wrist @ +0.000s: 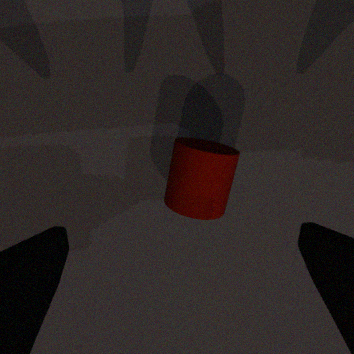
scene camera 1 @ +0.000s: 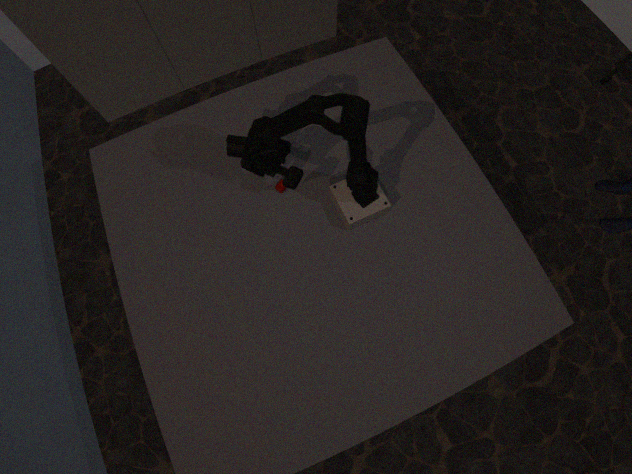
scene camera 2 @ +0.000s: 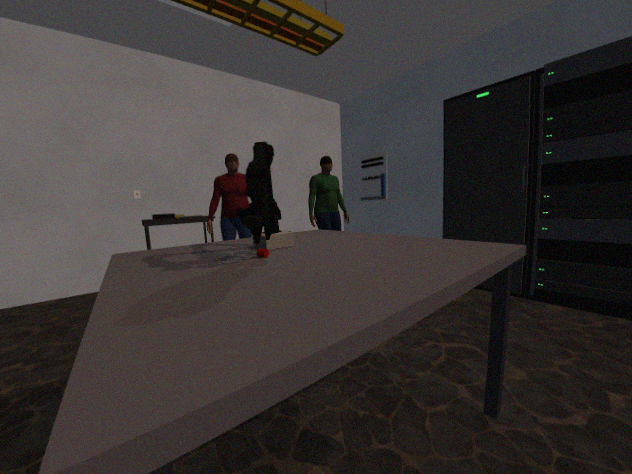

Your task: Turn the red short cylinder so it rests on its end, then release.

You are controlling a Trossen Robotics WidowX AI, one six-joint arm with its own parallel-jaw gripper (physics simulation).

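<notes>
The red short cylinder (scene camera 1: 280,186) (scene camera 2: 262,253) (wrist: 201,180) appears to lie on its curved side on the pale table (scene camera 1: 306,306) (scene camera 2: 306,306). In the wrist view its side faces the camera and one dark end shows at the top. My gripper (scene camera 1: 279,178) (scene camera 2: 262,240) (wrist: 185,236) is open and empty. Its two black fingers stand wide apart in the wrist view, and the cylinder shows between them sideways, but farther up the picture than the fingertips. In scene camera 2 the fingers are close above and behind the cylinder. Their exact height is hard to tell in the dim light.
The arm's pale base plate (scene camera 1: 351,213) (scene camera 2: 283,239) is on the table to the right of the cylinder. The black arm arches over the table behind it. Arm and finger shadows fall around the cylinder. Two people (scene camera 2: 230,191) (scene camera 2: 326,196) stand beyond the table, and dark server racks (scene camera 2: 487,168) stand at right.
</notes>
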